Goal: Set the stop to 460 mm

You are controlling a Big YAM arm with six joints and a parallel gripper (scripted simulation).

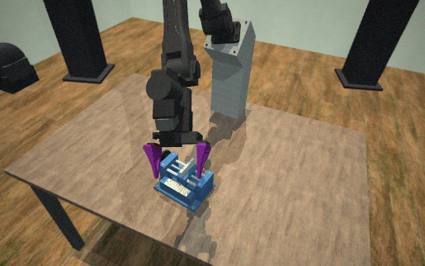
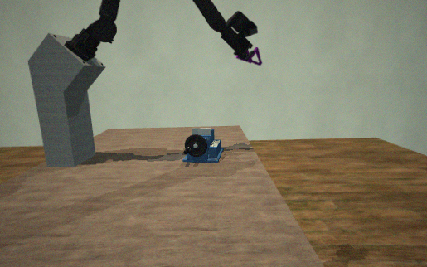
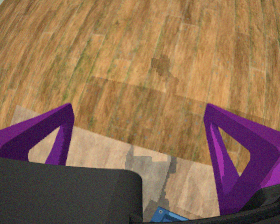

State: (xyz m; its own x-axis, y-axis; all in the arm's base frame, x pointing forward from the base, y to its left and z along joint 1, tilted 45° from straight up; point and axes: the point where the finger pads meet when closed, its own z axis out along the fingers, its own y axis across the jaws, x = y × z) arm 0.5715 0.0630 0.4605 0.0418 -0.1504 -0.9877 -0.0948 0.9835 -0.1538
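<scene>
My hand is 370 mm past the dark handle, 150 mm to the left of it and 340 mm above it. Round my hand: black handwheel 360 mm behind, 140 mm to the right, 340 mm below; stop fixture 270 mm behind, 40 mm to the right, 320 mm below.
</scene>
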